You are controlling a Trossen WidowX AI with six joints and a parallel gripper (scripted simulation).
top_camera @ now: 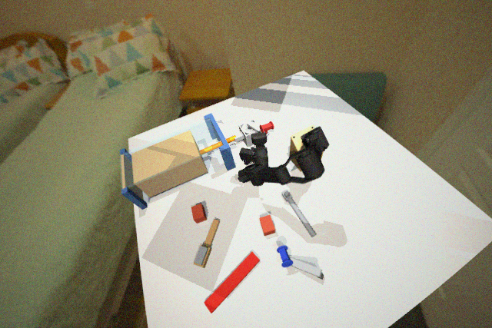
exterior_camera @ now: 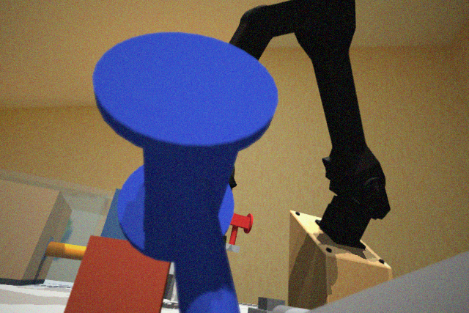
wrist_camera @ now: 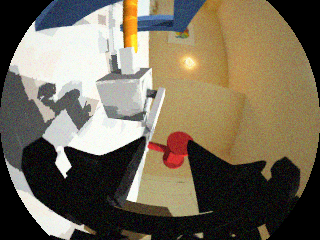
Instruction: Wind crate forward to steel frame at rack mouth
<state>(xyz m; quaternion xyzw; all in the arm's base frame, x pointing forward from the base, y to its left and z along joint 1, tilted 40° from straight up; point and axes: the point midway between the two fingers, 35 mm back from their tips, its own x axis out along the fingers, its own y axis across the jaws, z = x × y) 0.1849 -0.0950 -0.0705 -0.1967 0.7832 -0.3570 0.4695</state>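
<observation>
Now: the red grip 50 mm behind my gripper tip and 10 mm to the right of it. The rest, counted from my gripper tip: grey winch 120 mm to the right, 100 mm below, 20 mm behind; then winch drum 110 mm to the right, 100 mm below, 10 mm behind; then grey crank arm 50 mm to the right, 30 mm behind, 20 mm below.
</observation>
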